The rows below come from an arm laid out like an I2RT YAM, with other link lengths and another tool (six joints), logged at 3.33 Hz.
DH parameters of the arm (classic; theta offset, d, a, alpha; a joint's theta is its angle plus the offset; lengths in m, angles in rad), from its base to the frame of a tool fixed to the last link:
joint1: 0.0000 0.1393 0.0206 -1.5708
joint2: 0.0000 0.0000 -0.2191 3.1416
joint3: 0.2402 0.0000 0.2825 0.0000
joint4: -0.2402 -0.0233 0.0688 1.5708
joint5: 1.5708 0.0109 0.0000 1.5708
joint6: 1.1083 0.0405 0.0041 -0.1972
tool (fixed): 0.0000 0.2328 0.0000 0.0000
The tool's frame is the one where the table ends.
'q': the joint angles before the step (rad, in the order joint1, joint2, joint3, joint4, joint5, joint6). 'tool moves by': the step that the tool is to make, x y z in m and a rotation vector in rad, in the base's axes. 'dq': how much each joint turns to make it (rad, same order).
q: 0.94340, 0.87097, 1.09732, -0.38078, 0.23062, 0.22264
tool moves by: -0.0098, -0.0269, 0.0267, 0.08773, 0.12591, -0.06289
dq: -0.00085, -0.01783, 0.13298, -0.19482, 0.03423, 0.16704
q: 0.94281, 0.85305, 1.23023, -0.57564, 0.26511, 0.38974
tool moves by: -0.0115, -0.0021, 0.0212, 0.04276, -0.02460, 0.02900
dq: 0.00043, -0.03362, 0.01036, 0.00503, -0.02903, 0.00019
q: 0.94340, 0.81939, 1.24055, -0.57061, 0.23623, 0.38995
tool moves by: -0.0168, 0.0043, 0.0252, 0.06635, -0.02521, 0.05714
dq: 0.00002, -0.03170, 0.00158, 0.03277, -0.05888, 0.01203
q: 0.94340, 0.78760, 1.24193, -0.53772, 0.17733, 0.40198
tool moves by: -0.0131, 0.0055, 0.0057, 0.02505, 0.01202, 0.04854
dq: -0.00005, -0.00857, 0.00376, -0.00226, -0.05035, 0.02080
